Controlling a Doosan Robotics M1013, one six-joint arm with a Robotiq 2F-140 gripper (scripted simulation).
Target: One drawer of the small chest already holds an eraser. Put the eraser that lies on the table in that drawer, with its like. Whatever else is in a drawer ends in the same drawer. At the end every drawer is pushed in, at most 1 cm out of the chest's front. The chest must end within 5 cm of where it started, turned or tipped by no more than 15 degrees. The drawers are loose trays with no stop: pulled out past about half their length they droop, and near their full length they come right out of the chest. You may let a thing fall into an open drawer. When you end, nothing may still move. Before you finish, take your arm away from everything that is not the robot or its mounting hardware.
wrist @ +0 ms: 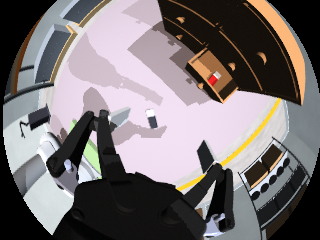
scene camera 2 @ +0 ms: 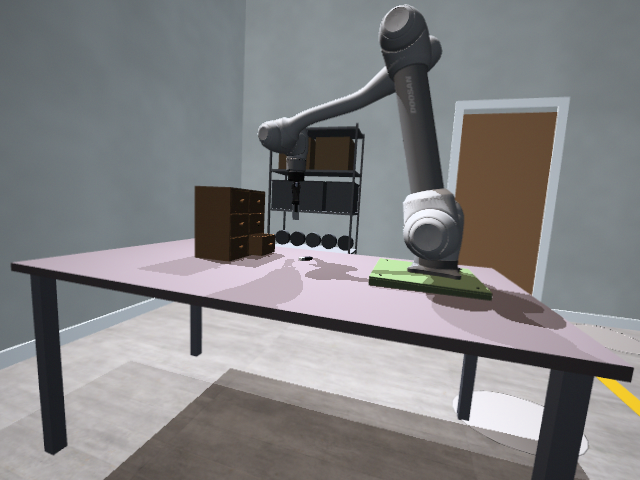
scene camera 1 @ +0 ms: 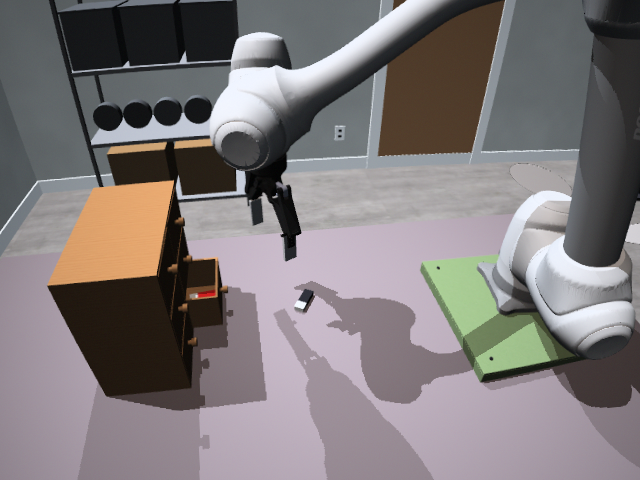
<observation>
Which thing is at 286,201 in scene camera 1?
My gripper.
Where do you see a drawer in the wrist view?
202,69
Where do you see a small wooden chest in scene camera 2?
213,212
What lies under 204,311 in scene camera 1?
A drawer.
</observation>
